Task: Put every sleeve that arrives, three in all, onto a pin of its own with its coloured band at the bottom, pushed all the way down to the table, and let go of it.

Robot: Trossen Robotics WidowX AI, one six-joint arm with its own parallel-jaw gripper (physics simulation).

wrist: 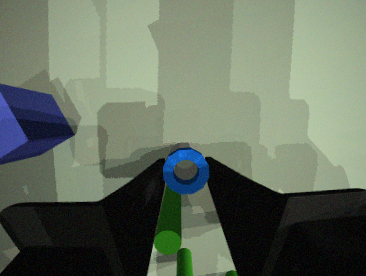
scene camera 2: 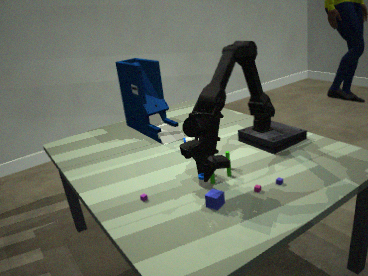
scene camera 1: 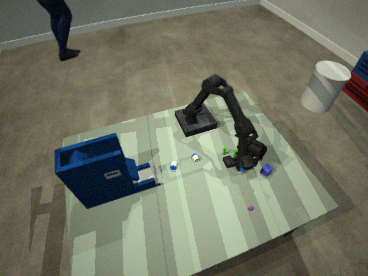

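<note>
My gripper (scene camera 1: 241, 166) (scene camera 2: 204, 172) (wrist: 185, 163) is shut on a sleeve (scene camera 1: 242, 171) (scene camera 2: 201, 176) (wrist: 204, 171), one finger on each side. Its blue band faces up at the wrist camera; whether its lower end touches the table is hidden. Green pins (scene camera 1: 224, 150) (scene camera 2: 228, 164) (wrist: 168, 242) stand upright close beside it, on the arm-base side. Two more white sleeves are on the table between the pins and the dispenser in scene camera 1: one sleeve (scene camera 1: 173, 165) shows blue at its lower end, the other sleeve (scene camera 1: 195, 158) shows blue at its upper left.
A blue dispenser (scene camera 1: 102, 182) (scene camera 2: 135, 107) with a chute stands at the far side. A blue cube (scene camera 1: 266, 170) (scene camera 2: 215, 199) (wrist: 30, 125) is near the gripper. Small cubes, magenta (scene camera 1: 250, 208) (scene camera 2: 144, 197), pink (scene camera 2: 257, 188) and blue (scene camera 2: 279, 181), lie about.
</note>
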